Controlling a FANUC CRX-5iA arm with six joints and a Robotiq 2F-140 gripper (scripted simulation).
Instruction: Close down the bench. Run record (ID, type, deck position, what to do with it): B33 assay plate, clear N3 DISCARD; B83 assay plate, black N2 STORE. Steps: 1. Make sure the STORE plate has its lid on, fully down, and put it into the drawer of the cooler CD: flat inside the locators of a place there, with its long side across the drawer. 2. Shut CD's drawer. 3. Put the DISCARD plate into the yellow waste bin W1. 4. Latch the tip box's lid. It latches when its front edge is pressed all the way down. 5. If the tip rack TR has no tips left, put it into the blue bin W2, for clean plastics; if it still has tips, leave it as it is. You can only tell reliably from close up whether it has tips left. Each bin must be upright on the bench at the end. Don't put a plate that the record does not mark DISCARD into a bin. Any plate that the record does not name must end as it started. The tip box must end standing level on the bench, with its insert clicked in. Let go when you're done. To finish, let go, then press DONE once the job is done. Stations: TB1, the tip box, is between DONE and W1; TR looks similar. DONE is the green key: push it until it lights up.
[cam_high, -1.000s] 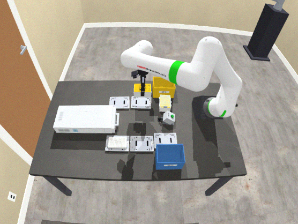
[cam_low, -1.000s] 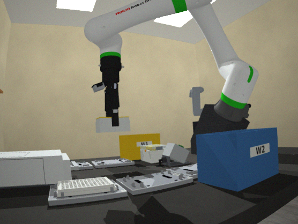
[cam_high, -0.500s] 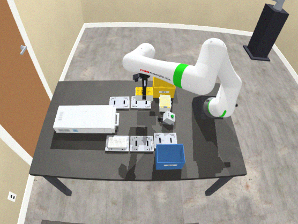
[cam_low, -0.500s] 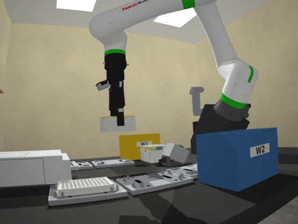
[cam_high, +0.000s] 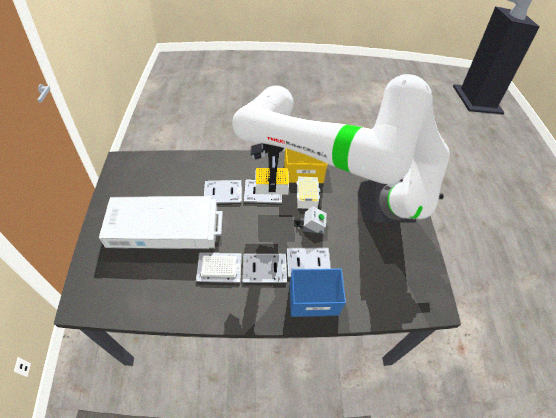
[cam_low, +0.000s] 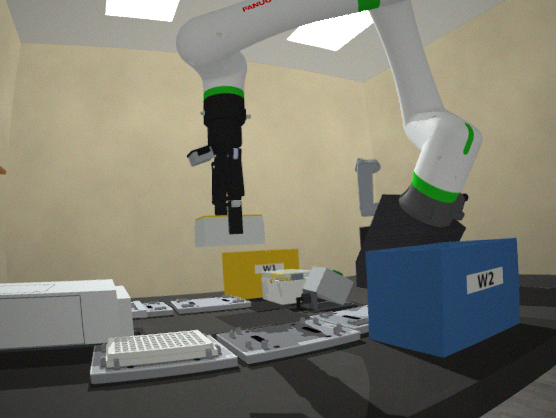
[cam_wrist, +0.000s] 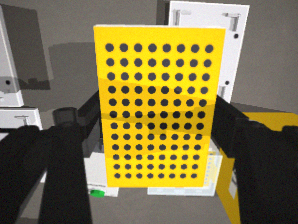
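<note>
My hand is 14 cm past the blue bin W2, 43 cm to the right of it and 15 cm above it. From my hand the other things lie so: clear tip box lid (16 cm behind, 5 cm to the right, 13 cm below); then yellow tip box insert (16 cm behind, 5 cm to the right, 13 cm below); then tip rack TR (1 cm behind, 1 cm to the right, 1 cm below).
</note>
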